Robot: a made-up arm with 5 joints.
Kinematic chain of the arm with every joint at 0, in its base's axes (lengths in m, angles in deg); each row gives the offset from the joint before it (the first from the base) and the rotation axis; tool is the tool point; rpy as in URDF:
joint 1: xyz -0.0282 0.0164 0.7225 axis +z
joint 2: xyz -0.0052 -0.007 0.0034 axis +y
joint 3: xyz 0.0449 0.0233 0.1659 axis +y
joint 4: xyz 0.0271 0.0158 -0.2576 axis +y
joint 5: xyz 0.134 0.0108 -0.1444 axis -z
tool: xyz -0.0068 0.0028 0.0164 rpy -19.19 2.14 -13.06
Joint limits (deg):
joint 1: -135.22..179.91
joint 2: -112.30..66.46
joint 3: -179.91..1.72
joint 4: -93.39..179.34
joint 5: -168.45..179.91
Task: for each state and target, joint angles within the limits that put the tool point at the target. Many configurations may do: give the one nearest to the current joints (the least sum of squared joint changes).
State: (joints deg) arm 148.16 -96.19 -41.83 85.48 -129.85
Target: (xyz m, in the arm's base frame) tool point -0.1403 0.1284 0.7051
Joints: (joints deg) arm 121.96 -87.76 -17.82 126.01 -127.93
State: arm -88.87 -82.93 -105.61 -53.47 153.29
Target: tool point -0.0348 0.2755 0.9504
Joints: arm -78.91 -82.28 -74.60 -93.39 154.18
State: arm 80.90 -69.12 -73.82 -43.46 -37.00
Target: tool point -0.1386 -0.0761 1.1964
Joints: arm 56.58 -64.74 -81.12 -32.91 -35.73
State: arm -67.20 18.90 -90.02 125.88 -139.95
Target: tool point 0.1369 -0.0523 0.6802
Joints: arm -34.33 5.79 -73.88 159.03 -139.79
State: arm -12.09 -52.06 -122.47 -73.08 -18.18
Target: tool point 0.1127 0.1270 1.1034
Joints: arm 24.03 -5.65 -91.58 -72.41 -16.59
